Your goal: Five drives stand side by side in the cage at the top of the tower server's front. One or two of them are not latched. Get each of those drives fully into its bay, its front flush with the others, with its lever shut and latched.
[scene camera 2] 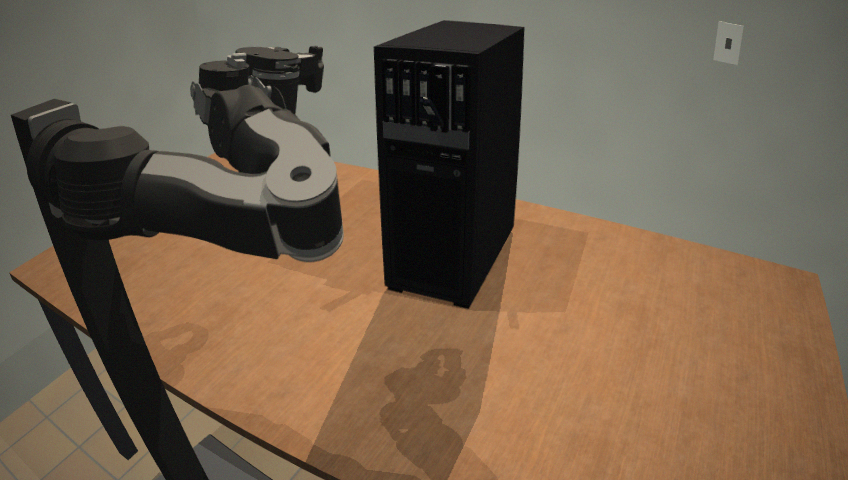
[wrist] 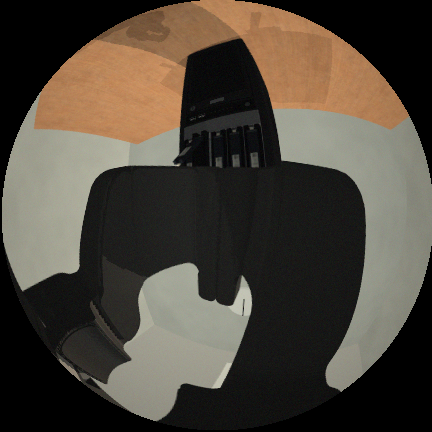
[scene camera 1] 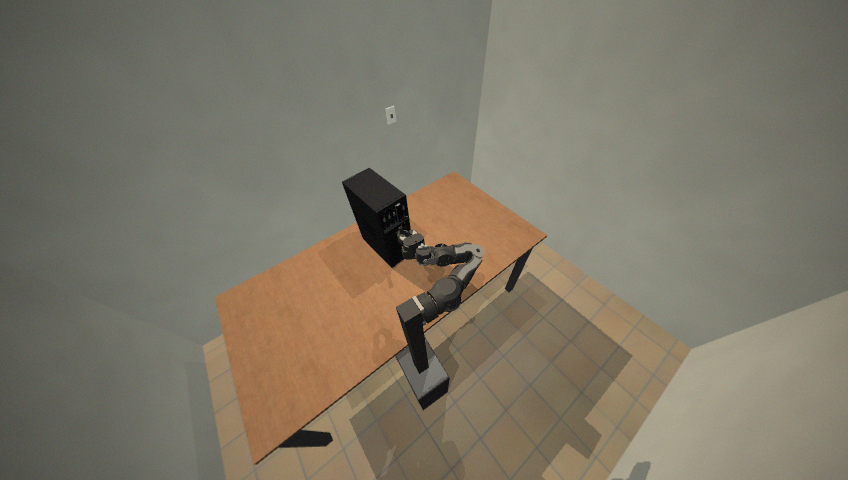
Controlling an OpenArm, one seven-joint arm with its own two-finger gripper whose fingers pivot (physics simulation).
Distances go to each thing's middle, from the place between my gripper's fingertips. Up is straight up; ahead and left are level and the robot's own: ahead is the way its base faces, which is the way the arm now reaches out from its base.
Scene:
The black tower server (scene camera 2: 446,213) is 340 mm ahead of my hand, 250 mm below it and 20 mm to the right of it.

